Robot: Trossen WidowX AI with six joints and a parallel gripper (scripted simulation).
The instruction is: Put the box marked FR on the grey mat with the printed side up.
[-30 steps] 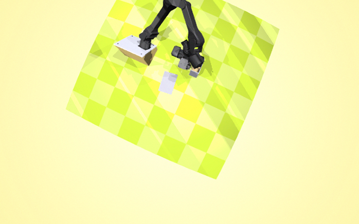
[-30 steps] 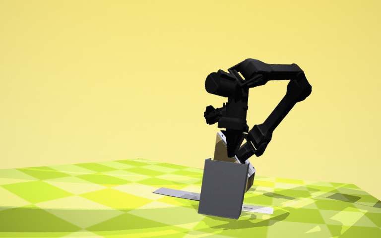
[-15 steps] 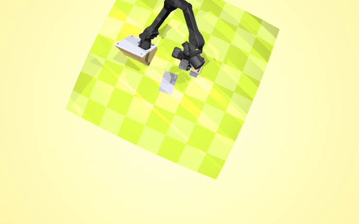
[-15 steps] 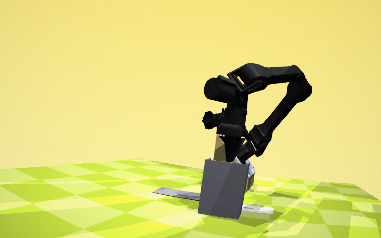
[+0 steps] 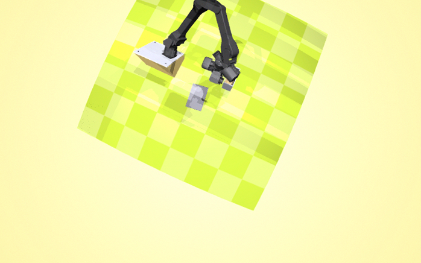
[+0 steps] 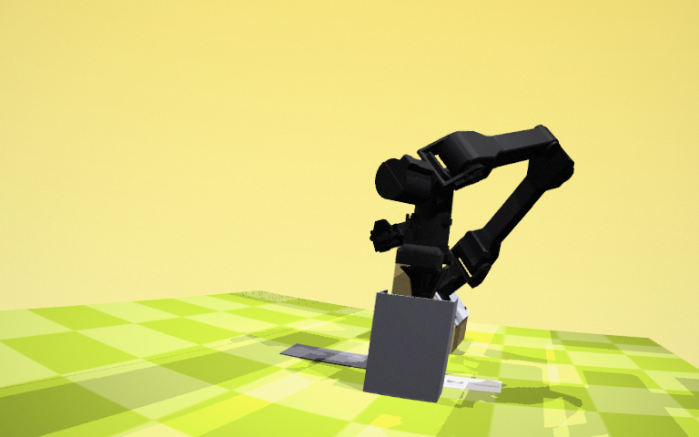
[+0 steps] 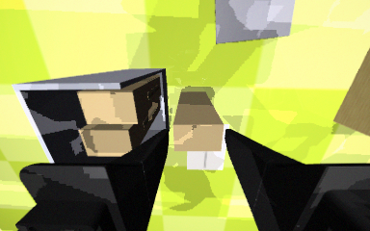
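My gripper tip is 50 mm past the grey mat, 170 mm to the left of it and 110 mm above it. Round my gripper tip: thin white slab (40 mm behind, 90 mm to the left, 110 mm below).
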